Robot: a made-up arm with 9 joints. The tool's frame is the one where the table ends. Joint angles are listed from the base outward.
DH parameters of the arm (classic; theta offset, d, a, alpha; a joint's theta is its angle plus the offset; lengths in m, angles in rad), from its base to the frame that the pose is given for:
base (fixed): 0 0.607 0.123 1.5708
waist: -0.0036 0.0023 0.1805 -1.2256
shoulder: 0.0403 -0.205 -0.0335 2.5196
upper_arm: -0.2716 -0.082 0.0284 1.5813
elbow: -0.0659 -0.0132 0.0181 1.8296
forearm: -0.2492 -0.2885 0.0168 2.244
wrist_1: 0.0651 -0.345 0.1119 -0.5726
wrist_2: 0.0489 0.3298 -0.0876 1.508
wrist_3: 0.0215 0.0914 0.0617 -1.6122
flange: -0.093 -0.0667 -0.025 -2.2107
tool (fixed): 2.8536 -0.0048 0 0
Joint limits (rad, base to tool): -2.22..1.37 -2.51..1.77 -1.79..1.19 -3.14..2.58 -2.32..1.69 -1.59..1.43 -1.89..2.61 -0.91..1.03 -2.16..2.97
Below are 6 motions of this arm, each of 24 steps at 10 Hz.
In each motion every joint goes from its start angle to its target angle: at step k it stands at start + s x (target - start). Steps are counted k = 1, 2, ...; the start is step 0. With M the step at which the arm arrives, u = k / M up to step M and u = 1 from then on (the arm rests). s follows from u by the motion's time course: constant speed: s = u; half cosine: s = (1 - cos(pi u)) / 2; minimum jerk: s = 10 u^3 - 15 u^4 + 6 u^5.
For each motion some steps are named. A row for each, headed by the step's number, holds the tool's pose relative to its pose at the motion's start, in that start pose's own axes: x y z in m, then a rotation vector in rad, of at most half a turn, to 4 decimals.
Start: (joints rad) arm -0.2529 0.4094 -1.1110 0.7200 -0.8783 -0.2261 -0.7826 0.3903 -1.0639
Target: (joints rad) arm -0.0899 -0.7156 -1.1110 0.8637 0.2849 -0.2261 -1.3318 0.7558 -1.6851
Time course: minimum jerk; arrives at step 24
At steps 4, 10, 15, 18, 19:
4: -0.0004 -0.0016 -0.0008 0.0418 -0.0556 0.0245
10: 0.0013 -0.0171 -0.0076 0.4274 -0.5034 0.2064
15: 0.0186 -0.0360 -0.0162 0.9368 -0.9035 0.3013
18: 0.0330 -0.0421 -0.0197 1.1682 -1.0114 0.2825
19: 0.0369 -0.0430 -0.0203 1.2189 -1.0283 0.2725

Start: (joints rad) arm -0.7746 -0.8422 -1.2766 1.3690 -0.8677 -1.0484 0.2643 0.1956 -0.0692
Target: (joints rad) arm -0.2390 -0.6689 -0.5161 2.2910 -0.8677 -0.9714 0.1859 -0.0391 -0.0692
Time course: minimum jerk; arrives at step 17
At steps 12, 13, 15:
12: 0.2134 -0.0085 -0.1411 -0.2918 -0.5328 0.3227
13: 0.2331 -0.0124 -0.1454 -0.3114 -0.5565 0.3716
15: 0.2551 -0.0164 -0.1495 -0.3317 -0.5790 0.4296

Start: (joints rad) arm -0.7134 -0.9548 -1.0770 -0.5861 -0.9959 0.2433 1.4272 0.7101 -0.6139
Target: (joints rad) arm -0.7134 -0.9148 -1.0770 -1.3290 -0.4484 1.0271 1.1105 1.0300 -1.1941
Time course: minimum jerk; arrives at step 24
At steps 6, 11, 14, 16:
6: 0.0073 0.0016 0.0136 -0.0841 -0.1156 -0.0178
11: 0.0246 0.0195 0.0453 -0.3771 -0.4661 -0.0571
14: 0.0374 0.0406 0.0548 -0.6239 -0.7084 -0.0716
16: 0.0474 0.0539 0.0545 -0.7843 -0.8436 -0.0750

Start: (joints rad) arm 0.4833 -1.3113 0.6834 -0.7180 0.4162 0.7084 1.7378 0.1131 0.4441
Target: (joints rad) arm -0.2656 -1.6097 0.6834 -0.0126 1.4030 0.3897 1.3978 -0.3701 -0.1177
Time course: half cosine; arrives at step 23
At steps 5, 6, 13, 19, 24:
5: 0.0093 0.0229 0.0270 -0.1025 -0.2244 0.1749
6: 0.0110 0.0344 0.0388 -0.1465 -0.3131 0.2512
13: -0.0480 0.1839 0.1268 -0.5833 -1.0193 1.0582
19: -0.1611 0.2922 0.1267 -0.8916 -1.3840 1.6968
24: -0.1901 0.3108 0.1188 -0.9558 -1.4495 1.8388

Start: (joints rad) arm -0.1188 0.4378 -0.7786 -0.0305 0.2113 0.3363 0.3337 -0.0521 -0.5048
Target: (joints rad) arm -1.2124 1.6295 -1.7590 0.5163 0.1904 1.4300 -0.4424 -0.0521 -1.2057
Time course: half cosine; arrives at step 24
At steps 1, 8, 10, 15, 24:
1: 0.0025 -0.0011 0.0004 -0.0022 -0.0032 0.0087
8: 0.1326 -0.0324 0.0229 -0.0919 -0.1192 0.5034
10: 0.1813 -0.0310 0.0298 -0.1081 -0.1236 0.7326
15: 0.2503 -0.0212 0.0271 -0.0627 0.0326 1.2321
24: 0.2451 -0.0484 0.0237 0.0791 0.3541 1.4673

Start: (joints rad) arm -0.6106 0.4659 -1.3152 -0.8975 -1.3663 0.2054 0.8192 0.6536 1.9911
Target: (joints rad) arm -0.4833 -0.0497 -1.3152 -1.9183 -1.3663 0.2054 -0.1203 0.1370 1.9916
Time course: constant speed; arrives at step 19
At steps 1, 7, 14, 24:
1: -0.0020 0.0022 0.0117 0.0235 -0.0254 0.0460
7: -0.0160 -0.0121 0.0874 0.1895 -0.2542 0.2446
14: -0.0382 -0.0856 0.1623 0.3980 -0.6467 0.2691
24: -0.0620 -0.1617 0.1871 0.5186 -0.9692 0.1335

